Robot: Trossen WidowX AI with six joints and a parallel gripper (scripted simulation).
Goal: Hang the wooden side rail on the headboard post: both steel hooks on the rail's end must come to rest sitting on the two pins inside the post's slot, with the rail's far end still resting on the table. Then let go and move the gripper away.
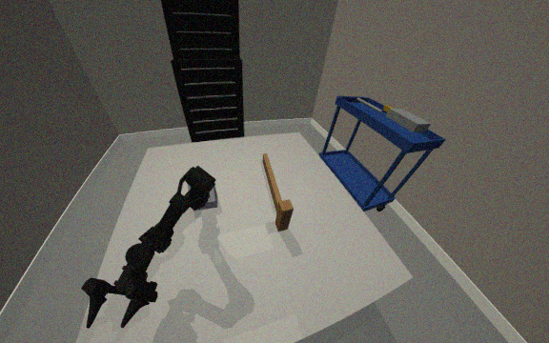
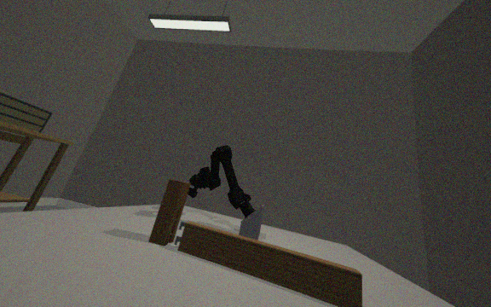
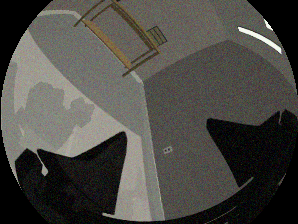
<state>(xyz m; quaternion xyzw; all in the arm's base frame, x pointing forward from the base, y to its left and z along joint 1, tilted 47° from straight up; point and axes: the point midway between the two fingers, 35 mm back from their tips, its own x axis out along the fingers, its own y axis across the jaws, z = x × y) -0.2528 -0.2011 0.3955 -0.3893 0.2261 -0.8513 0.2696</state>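
My gripper tip is now 620 mm short of the headboard post, 200 mm to the right of it and 100 mm above it.
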